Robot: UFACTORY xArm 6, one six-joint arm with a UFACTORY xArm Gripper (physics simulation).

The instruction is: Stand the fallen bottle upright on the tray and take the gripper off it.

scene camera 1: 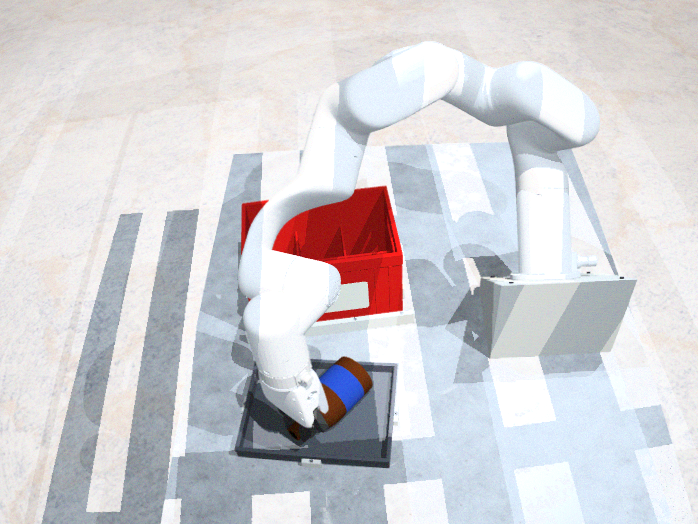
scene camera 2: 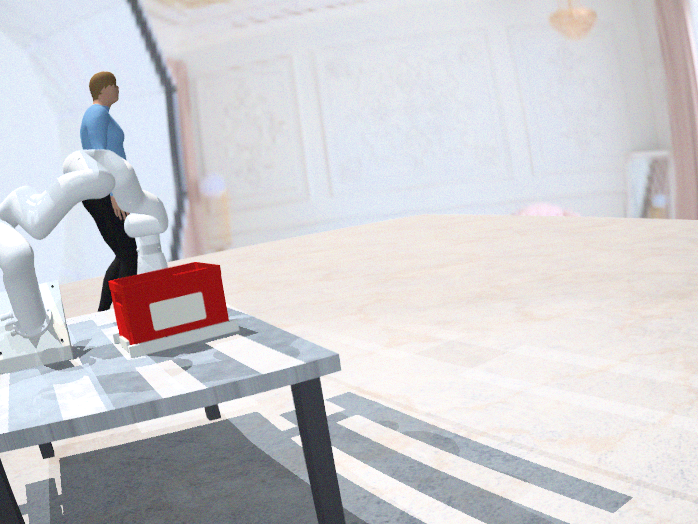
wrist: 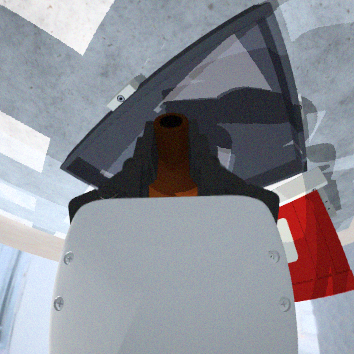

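The brown bottle with a blue band lies on its side, diagonally on the dark tray. In scene view 1 its neck points to the lower left and its base to the upper right. My gripper is shut on the bottle's neck, one dark finger on each side. The open mouth shows between the fingertips in the wrist view. The gripper housing hides the bottle's body there. The bottle and tray do not show in scene view 2.
A red crate with dividers stands behind the tray on a pale base, under my forearm. My arm's mounting block stands to the right in scene view 1. A person in blue stands in the background. The tray has raised rims.
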